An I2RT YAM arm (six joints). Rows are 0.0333 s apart.
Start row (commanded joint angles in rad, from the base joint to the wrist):
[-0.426 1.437 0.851 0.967 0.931 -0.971]
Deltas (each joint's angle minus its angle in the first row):
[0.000 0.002 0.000 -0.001 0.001 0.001]
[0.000 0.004 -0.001 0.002 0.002 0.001]
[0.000 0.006 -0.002 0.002 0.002 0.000]
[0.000 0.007 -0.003 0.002 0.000 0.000]
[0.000 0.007 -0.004 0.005 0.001 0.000]
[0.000 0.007 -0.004 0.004 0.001 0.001]
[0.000 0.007 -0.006 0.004 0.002 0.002]
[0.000 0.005 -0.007 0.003 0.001 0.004]
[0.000 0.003 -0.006 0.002 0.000 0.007]
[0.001 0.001 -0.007 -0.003 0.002 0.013]
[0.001 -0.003 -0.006 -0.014 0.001 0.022]
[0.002 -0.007 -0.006 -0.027 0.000 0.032]
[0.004 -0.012 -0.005 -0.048 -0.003 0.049]
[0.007 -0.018 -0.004 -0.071 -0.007 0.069]
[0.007 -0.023 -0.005 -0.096 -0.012 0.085]
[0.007 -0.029 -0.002 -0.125 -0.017 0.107]
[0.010 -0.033 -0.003 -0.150 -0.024 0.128]
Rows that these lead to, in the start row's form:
[-0.426 1.439 0.851 0.966 0.932 -0.970]
[-0.426 1.441 0.850 0.969 0.933 -0.970]
[-0.426 1.443 0.849 0.969 0.933 -0.971]
[-0.426 1.444 0.848 0.969 0.931 -0.971]
[-0.426 1.444 0.847 0.972 0.932 -0.971]
[-0.426 1.444 0.847 0.971 0.932 -0.970]
[-0.426 1.444 0.845 0.971 0.933 -0.969]
[-0.426 1.442 0.844 0.970 0.932 -0.967]
[-0.426 1.440 0.845 0.969 0.931 -0.964]
[-0.425 1.438 0.844 0.964 0.933 -0.958]
[-0.425 1.434 0.845 0.953 0.932 -0.949]
[-0.424 1.430 0.845 0.940 0.931 -0.939]
[-0.422 1.425 0.846 0.919 0.928 -0.922]
[-0.419 1.419 0.847 0.896 0.924 -0.902]
[-0.419 1.414 0.846 0.871 0.919 -0.886]
[-0.419 1.408 0.849 0.842 0.914 -0.864]
[-0.416 1.404 0.848 0.817 0.907 -0.843]

